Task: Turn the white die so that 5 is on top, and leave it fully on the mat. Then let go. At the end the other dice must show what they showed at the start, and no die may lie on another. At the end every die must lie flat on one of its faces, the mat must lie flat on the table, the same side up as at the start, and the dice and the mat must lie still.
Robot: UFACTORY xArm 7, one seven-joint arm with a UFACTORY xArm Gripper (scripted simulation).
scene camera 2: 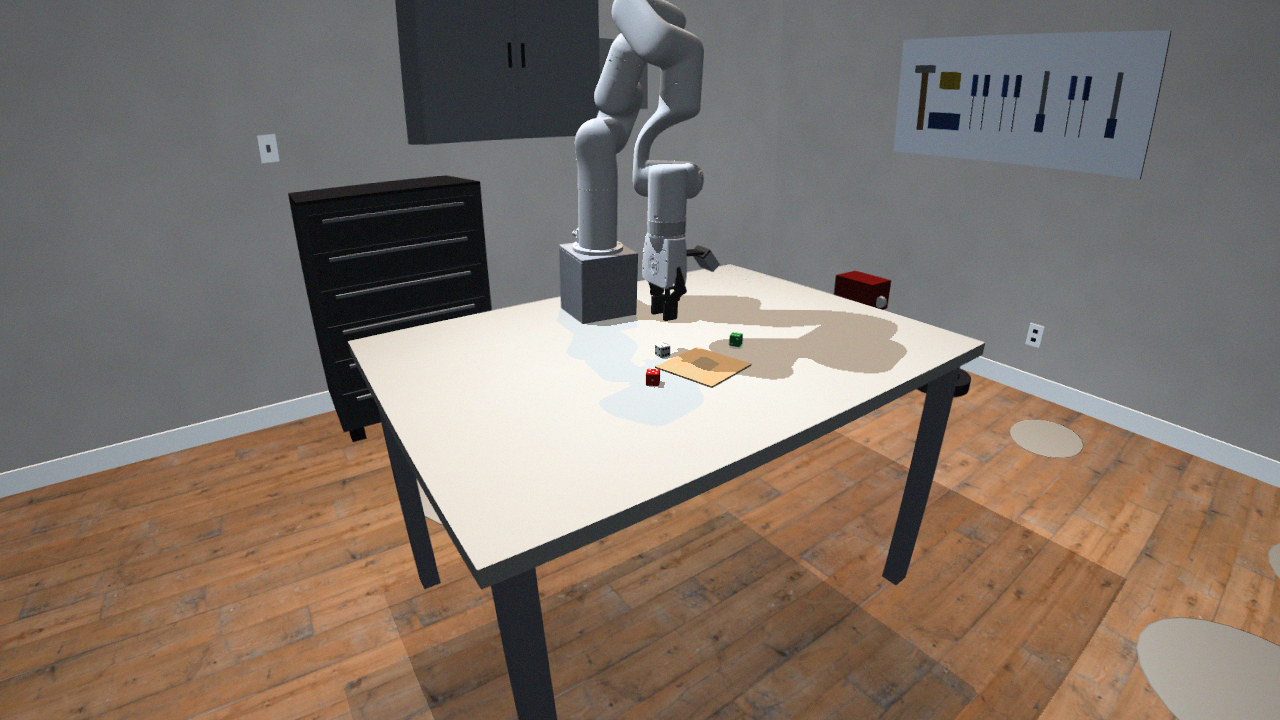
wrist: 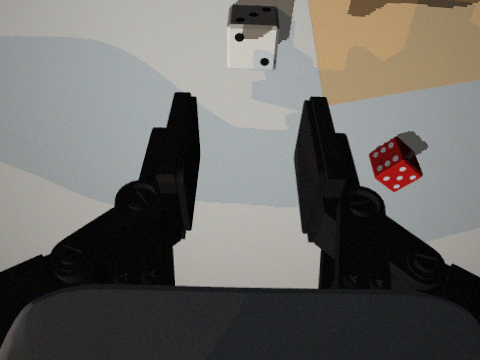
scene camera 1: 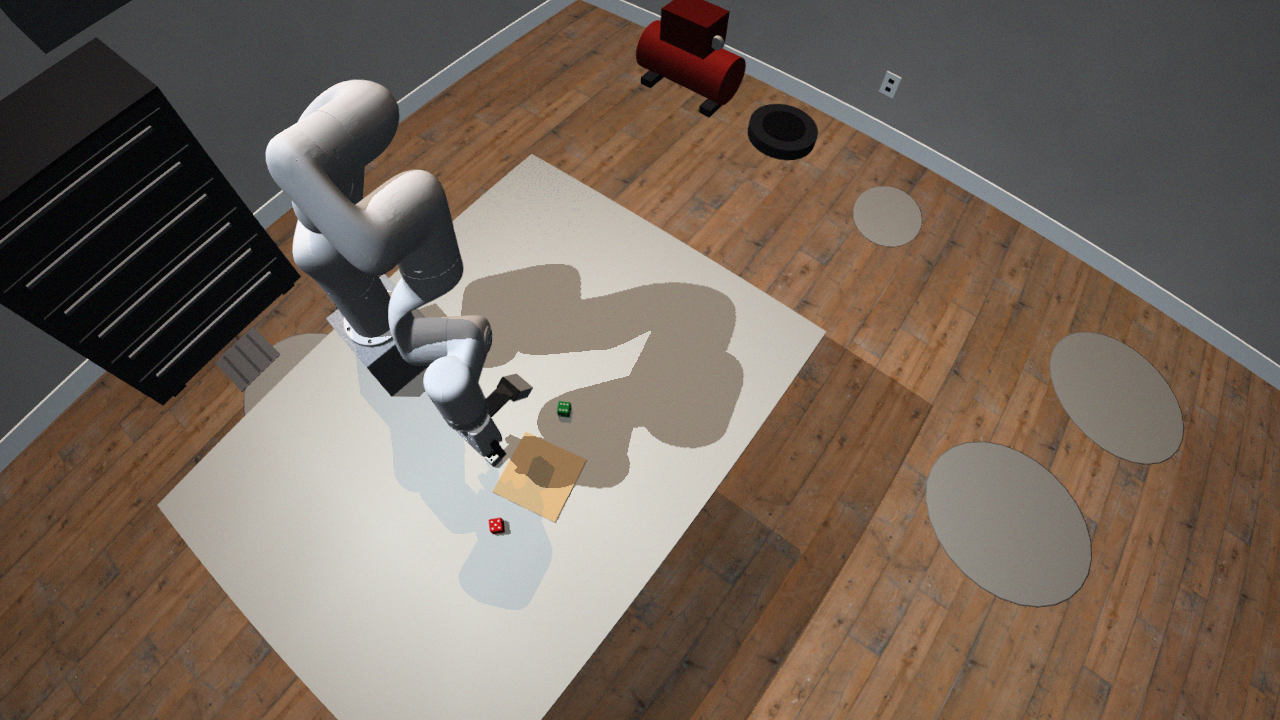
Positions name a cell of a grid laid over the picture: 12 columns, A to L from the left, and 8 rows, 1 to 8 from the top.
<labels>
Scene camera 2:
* my gripper: G4
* tan mat: G5
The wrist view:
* my gripper: G3
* tan mat: I2
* red die: J4
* white die: G1
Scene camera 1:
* my gripper: E5
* tan mat: F6
</labels>
